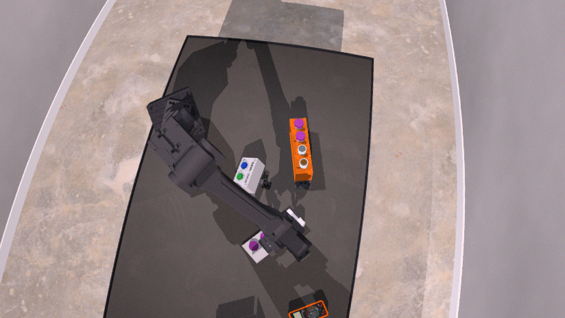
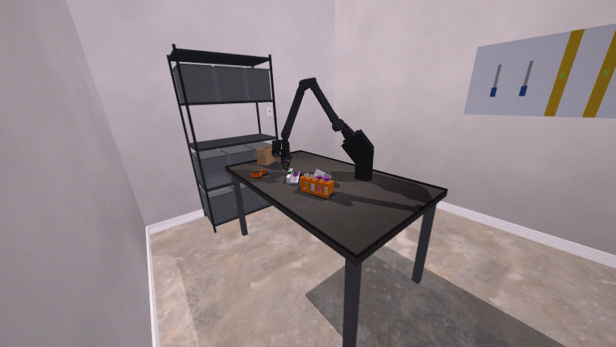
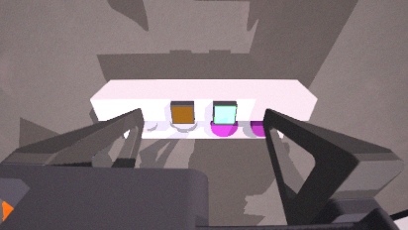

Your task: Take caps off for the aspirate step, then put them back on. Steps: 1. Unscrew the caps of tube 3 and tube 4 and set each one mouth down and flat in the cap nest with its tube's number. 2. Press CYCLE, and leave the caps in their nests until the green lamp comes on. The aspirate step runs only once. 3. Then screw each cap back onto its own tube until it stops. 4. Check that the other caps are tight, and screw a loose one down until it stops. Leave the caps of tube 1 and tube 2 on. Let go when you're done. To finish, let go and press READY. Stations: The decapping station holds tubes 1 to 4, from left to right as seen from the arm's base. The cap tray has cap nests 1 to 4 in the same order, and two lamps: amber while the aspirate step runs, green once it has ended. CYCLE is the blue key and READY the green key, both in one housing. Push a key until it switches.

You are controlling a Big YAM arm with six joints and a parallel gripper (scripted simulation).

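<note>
My hand is 10 cm past the cap, 7 cm above it and 1 cm to the left of it. Also, from my hand: multimeter (25 cm to the right, 11 cm ahead, 7 cm below); green key (23 cm to the left, 16 cm behind, 2 cm below); key housing (25 cm to the left, 14 cm behind, 3 cm below).
</note>
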